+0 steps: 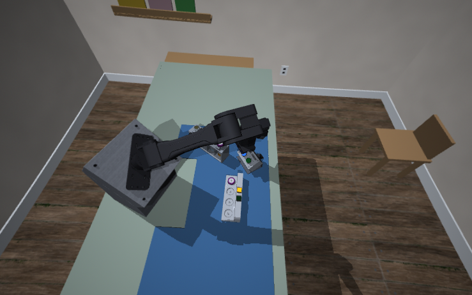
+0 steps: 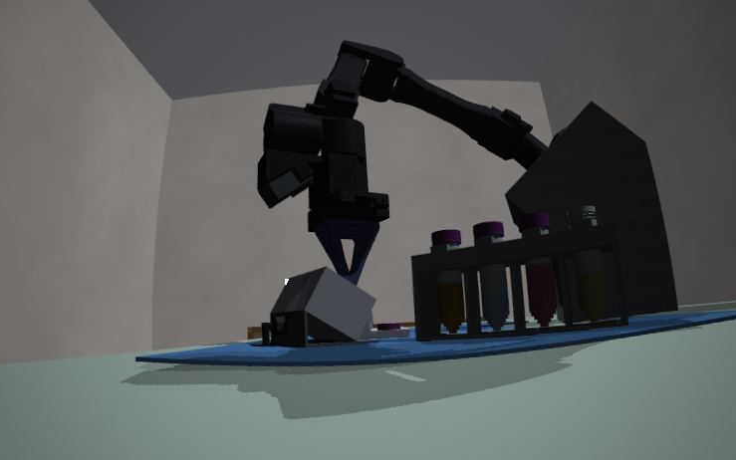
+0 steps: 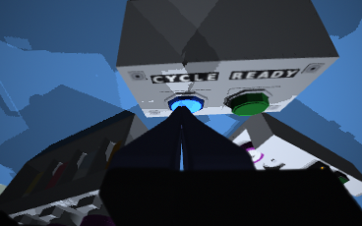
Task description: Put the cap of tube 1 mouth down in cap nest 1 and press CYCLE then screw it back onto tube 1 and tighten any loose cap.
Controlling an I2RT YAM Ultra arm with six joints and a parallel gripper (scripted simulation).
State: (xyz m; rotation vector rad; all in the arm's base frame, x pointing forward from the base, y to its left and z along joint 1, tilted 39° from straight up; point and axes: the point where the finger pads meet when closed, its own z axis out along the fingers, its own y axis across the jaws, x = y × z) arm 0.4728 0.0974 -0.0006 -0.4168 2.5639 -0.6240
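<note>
Now: the blue cycle key 10 mm ahead of my hand and 10 mm below it. The rest, counted from my hand: green ready key (20 mm ahead, 50 mm to the right, 10 mm below); then key desk (20 mm ahead, 30 mm to the right, 20 mm below); then threaded neck of tube 1 (200 mm behind, 170 mm to the left, 40 mm above).
</note>
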